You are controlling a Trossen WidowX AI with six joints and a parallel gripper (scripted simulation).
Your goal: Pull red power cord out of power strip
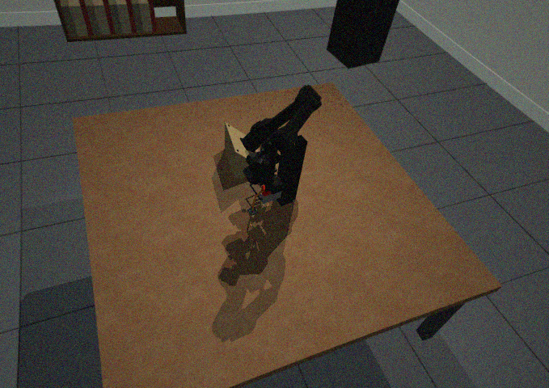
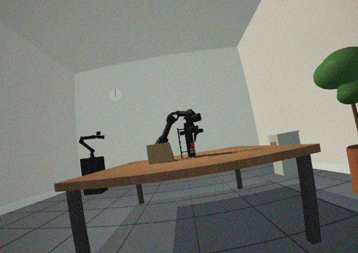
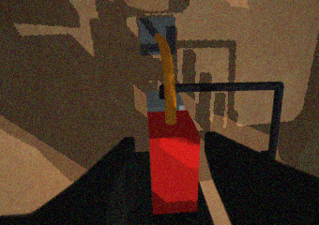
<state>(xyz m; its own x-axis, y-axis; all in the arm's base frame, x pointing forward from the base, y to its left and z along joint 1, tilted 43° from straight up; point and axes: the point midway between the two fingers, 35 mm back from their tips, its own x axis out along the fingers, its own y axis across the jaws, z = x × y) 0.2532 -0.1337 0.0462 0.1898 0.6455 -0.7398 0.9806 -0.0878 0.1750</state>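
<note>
Right now my gripper tip is 40 mm to the right of the red plug, 10 mm past it and 10 mm above it. The rest, counted from my gripper tip: black power strip 110 mm to the left, 10 mm behind, 10 mm above.
</note>
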